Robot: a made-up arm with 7 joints.
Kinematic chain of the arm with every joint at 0, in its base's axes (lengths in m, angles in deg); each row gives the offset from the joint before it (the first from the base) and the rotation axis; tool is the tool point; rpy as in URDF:
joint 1: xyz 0 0 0.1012 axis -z
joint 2: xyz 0 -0.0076 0.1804 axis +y
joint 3: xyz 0 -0.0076 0.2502 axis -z
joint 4: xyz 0 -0.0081 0.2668 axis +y
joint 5: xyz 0 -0.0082 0.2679 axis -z
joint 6: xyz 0 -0.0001 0.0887 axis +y
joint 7: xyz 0 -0.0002 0.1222 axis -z
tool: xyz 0 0 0 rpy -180 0 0
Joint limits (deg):
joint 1: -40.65..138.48
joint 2: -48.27..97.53
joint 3: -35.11..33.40
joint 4: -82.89..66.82
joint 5: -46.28..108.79
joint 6: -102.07..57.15
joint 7: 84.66..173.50
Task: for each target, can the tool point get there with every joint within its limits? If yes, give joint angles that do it. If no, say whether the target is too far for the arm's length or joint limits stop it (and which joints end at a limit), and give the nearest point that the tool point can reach.
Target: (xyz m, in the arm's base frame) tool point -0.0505 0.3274 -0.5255
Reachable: no: joint limits stop it (at a limit: joint 1, joint 2, joint 4, joint 6) | nearest point 0.3134 0.4509 -0.1936 | short by 0.508 m
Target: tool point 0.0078 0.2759 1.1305
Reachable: yes | joints 117.69 8.37 -13.46 -53.16 95.94 0.52 158.38
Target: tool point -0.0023 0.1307 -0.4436
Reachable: no: joint limits stop it (at a limit: joint 1, joint 2, joint 4, joint 6) | nearest point 0.3657 0.3854 -0.2159 | short by 0.502 m
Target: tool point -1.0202 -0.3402 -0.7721
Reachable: no: too far | nearest point -0.6508 -0.3332 -0.1906 | short by 0.689 m
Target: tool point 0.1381 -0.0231 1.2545
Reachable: yes | joints -3.05 14.83 -16.67 -12.61 69.57 -17.98 159.01
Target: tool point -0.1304 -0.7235 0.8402
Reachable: yes | joints 93.42 34.60 24.02 37.95 96.81 -33.03 146.55
